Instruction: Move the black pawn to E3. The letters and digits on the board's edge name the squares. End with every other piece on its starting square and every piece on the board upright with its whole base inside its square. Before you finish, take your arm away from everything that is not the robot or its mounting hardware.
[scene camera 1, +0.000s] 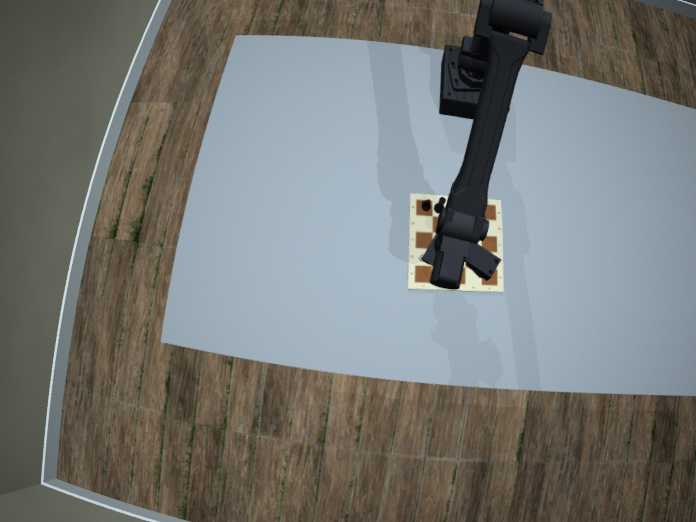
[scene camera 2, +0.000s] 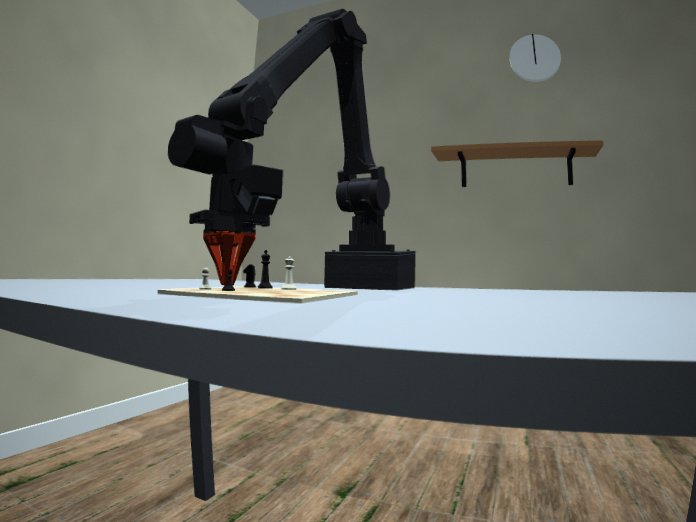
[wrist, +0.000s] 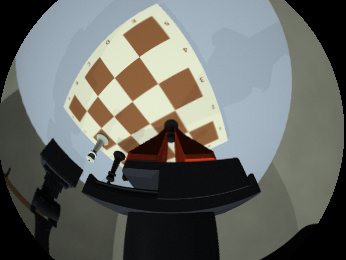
Path:
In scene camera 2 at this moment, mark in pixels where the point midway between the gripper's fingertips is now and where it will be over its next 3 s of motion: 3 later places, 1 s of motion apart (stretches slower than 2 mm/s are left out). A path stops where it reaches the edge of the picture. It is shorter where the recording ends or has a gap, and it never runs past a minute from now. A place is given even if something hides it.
My gripper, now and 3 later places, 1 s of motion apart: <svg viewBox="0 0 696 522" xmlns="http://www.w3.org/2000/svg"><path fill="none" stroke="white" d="M227 285L229 214L236 212L235 284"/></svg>

